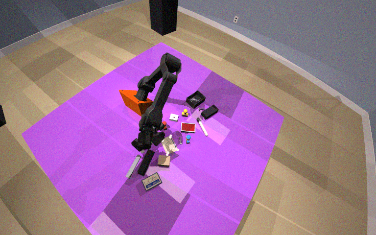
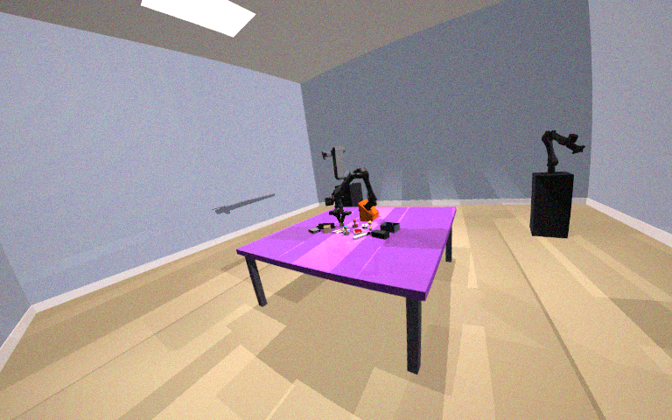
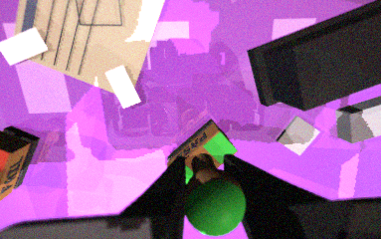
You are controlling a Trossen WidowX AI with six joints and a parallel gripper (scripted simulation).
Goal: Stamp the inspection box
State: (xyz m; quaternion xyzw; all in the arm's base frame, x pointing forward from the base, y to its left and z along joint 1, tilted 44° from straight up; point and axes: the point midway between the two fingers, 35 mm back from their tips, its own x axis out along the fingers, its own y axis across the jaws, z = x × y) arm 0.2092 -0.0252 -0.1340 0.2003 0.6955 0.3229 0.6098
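Now: the red ink pad 220 mm to the left of my gripper tip, 90 mm ahead of it and 20 mm below it. Also, from my gripper tip: green-knobbed PASS stamp (right at my gripper tip); then black block (90 mm to the right, 80 mm ahead, 10 mm below); then cream card (90 mm ahead, 70 mm to the left, 30 mm below).
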